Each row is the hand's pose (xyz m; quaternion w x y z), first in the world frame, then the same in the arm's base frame.
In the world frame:
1: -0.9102 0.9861 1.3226 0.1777 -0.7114 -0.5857 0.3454
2: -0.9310 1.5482 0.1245 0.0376 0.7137 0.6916 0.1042
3: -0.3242 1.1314 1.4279 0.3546 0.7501 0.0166 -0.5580
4: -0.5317 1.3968 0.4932 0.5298 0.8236 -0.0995 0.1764
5: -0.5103 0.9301 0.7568 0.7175 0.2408 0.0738 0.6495
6: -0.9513 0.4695 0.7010 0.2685 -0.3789 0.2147 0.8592
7: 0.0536 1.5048 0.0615 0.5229 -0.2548 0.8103 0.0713
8: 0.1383 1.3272 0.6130 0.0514 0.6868 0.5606 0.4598
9: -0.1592 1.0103 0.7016 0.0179 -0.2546 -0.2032 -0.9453
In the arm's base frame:
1: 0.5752 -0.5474 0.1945 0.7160 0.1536 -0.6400 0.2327
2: -0.3433 -0.2907 1.1123 0.8236 -0.1811 -0.5244 -0.1177
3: 0.8489 -0.0023 0.2542 0.1177 -0.2772 -0.7950 0.5266
4: 0.0330 0.0124 0.8210 0.2688 -0.8452 -0.4005 0.2303
5: 0.1254 -0.0269 0.2940 0.0692 -0.8752 -0.0891 -0.4704
6: -0.1750 -0.4417 -0.0899 0.0416 -0.3651 0.4201 -0.8297
7: -0.1987 0.6817 1.0183 0.0432 0.0332 -0.5268 -0.8483
8: 0.2674 0.6364 0.6669 0.8523 -0.4078 -0.2395 -0.2234
9: 0.1786 0.3272 0.3614 0.5939 -0.5359 0.4143 -0.4341

